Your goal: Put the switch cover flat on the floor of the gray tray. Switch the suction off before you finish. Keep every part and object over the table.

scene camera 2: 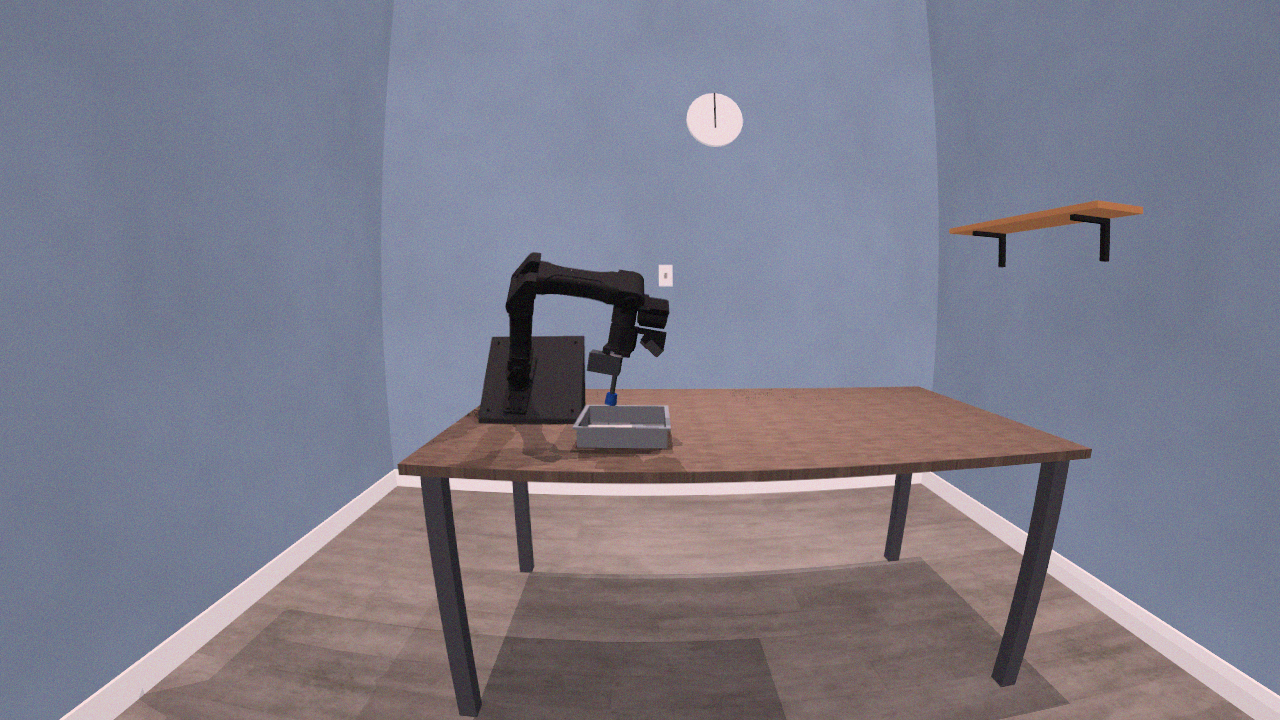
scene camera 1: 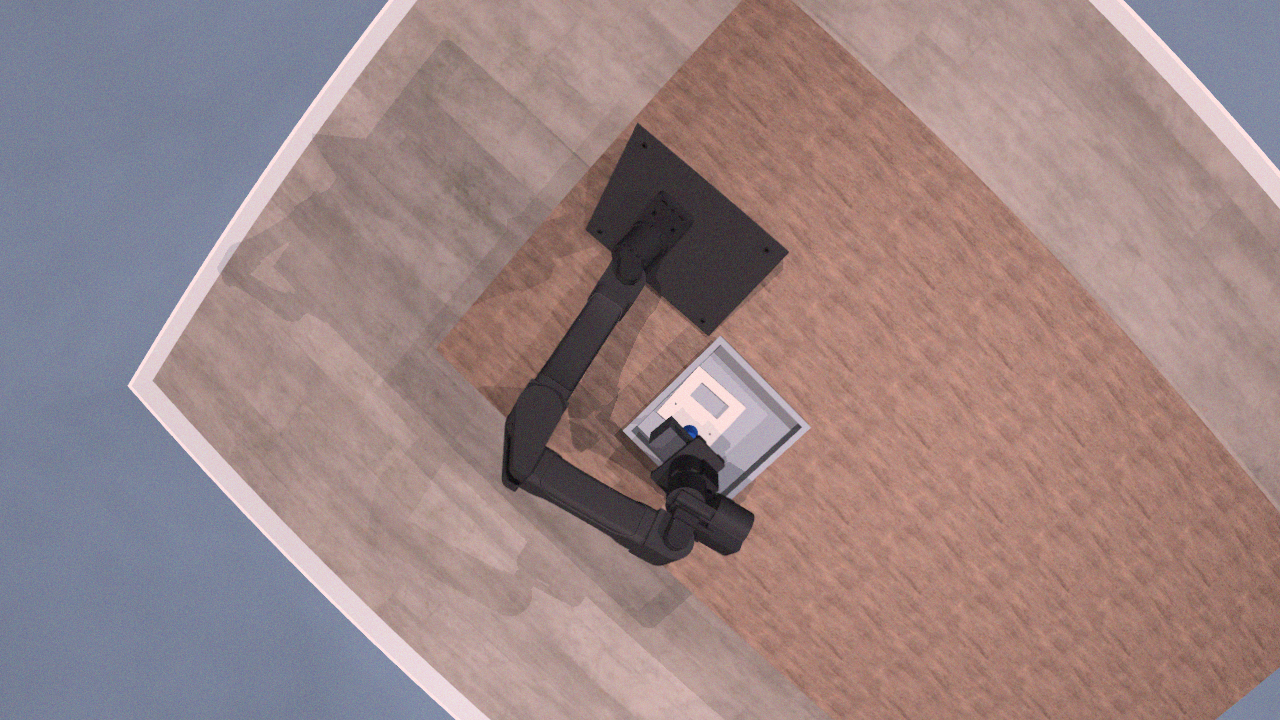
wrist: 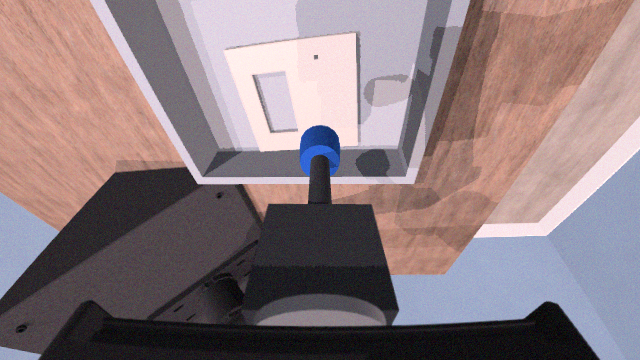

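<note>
The cream switch cover [scene camera 1: 683,414] [wrist: 330,90], a thin plate with a rectangular window, lies flat on the floor of the gray tray [scene camera 1: 762,383] [scene camera 2: 623,437] [wrist: 270,180]. In scene camera 2, a thin pale strip of the cover [scene camera 2: 617,426] shows over the tray's front wall. My blue suction cup [scene camera 1: 690,431] [scene camera 2: 611,399] [wrist: 320,150] is open and holds nothing. It hangs apart from the cover, a little above the tray's rim in scene camera 2. In the wrist view the cup hides a small part of the cover's near edge.
The tray stands on the brown wooden table [scene camera 1: 939,358] [scene camera 2: 805,429], near one table edge. The dark base plate of the arm [scene camera 1: 707,259] [scene camera 2: 559,376] [wrist: 150,250] stands close to one tray corner. A wall shelf [scene camera 2: 1042,218] hangs far to the right.
</note>
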